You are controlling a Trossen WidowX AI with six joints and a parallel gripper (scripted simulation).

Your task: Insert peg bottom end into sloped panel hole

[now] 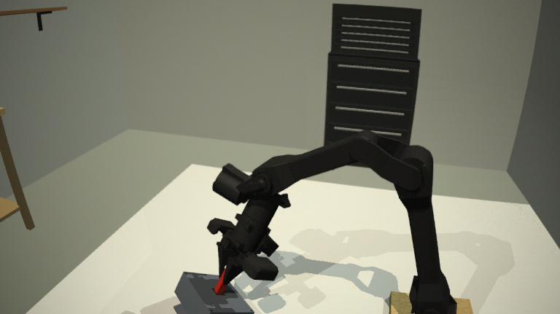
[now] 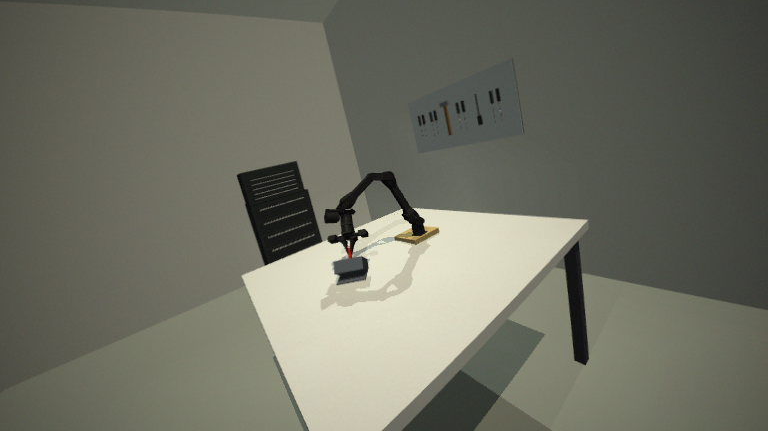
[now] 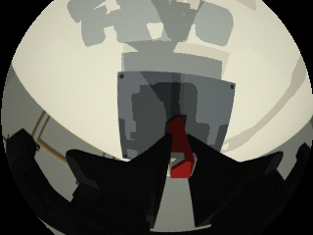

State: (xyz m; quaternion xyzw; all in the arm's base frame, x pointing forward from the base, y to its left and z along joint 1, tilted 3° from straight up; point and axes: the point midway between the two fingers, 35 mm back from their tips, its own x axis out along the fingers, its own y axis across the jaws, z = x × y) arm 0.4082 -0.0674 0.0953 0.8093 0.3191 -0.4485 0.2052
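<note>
Now: the grey sloped panel 50 mm below my gripper tip, 20 mm to the left of it and 20 mm ahead of it. Also, from my gripper tip: red peg: 10 mm to the right, 10 mm behind, 10 mm above.
</note>
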